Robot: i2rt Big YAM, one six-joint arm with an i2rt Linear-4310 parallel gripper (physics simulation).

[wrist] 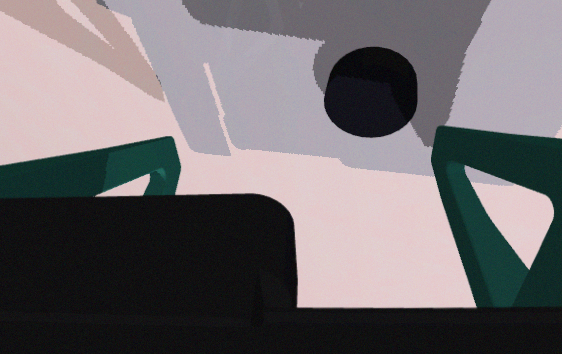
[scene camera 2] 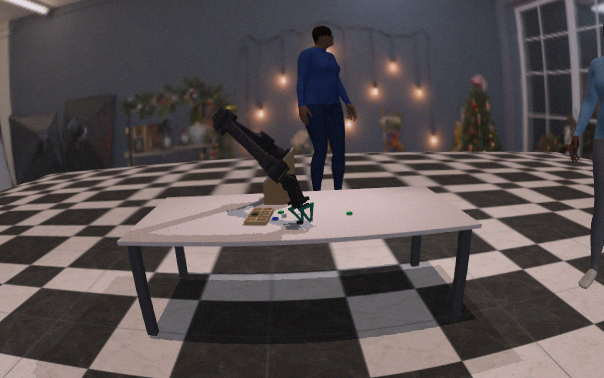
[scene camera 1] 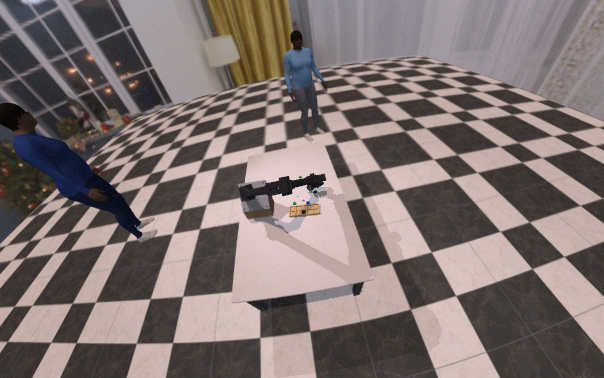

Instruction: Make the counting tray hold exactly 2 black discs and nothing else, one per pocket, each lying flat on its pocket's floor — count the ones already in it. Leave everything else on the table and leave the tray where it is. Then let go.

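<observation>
The wooden counting tray (scene camera 1: 313,215) (scene camera 2: 256,224) lies on the table. One black disc (scene camera 1: 303,212) (scene camera 2: 255,214) sits in one of its pockets; whether it lies flat is too small to tell. Another black disc (scene camera 1: 315,192) (scene camera 2: 300,222) (wrist: 371,92) lies flat on the table beside the tray. My gripper (scene camera 2: 305,219) (wrist: 301,147) is open and empty, low over the table, close to this loose disc. In the wrist view the disc shows ahead of the line between the green fingertips, nearer the right finger and apart from both.
A blue disc (scene camera 1: 308,203) (scene camera 2: 275,218) and a green disc (scene camera 1: 294,203) (scene camera 2: 281,212) lie close beside the tray. A small pale grey piece (scene camera 2: 284,215) lies near them. Another green disc (scene camera 1: 300,177) (scene camera 2: 349,213) lies on the other side of the arm.
</observation>
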